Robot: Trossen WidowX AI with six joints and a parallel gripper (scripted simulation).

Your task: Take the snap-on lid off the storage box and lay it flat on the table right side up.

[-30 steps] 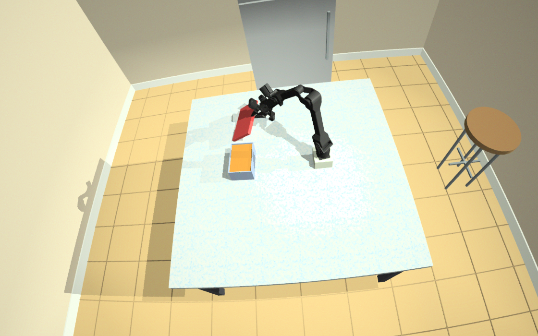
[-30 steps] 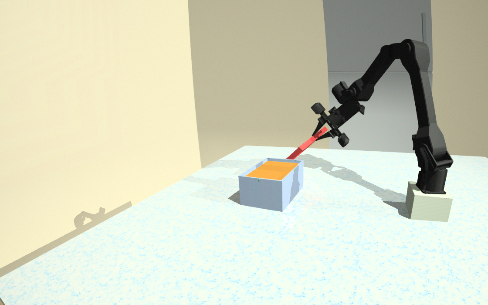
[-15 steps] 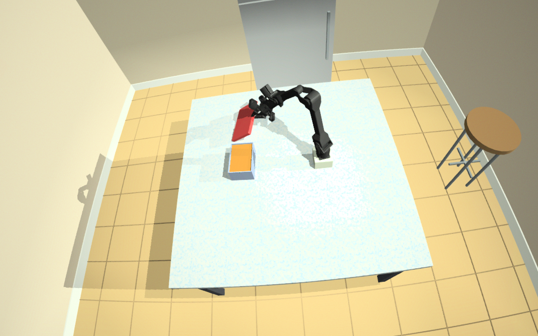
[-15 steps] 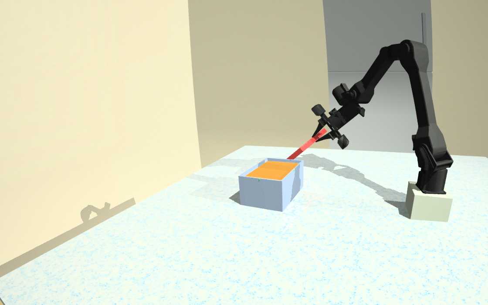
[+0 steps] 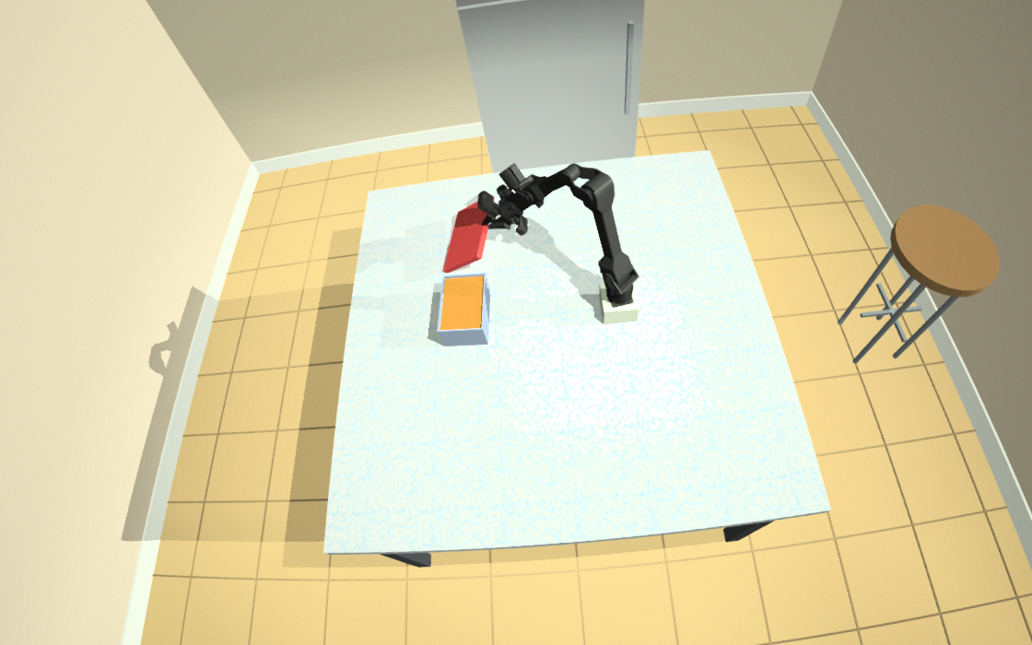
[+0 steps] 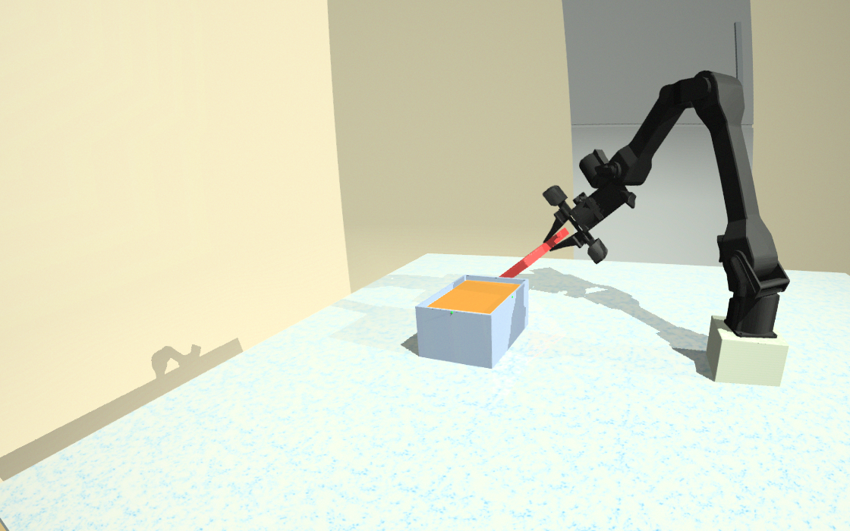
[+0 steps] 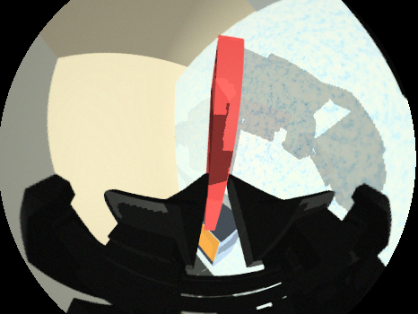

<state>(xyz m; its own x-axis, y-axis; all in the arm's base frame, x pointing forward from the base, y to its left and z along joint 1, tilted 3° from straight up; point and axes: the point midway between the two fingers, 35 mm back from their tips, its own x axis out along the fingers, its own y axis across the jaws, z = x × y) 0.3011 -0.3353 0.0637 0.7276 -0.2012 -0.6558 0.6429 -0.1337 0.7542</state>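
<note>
My gripper tip is 6 cm short of the red lid, 3 cm to the left of it and 5 cm above it. Round my gripper tip: storage box 12 cm ahead, 24 cm to the left, 7 cm below.
</note>
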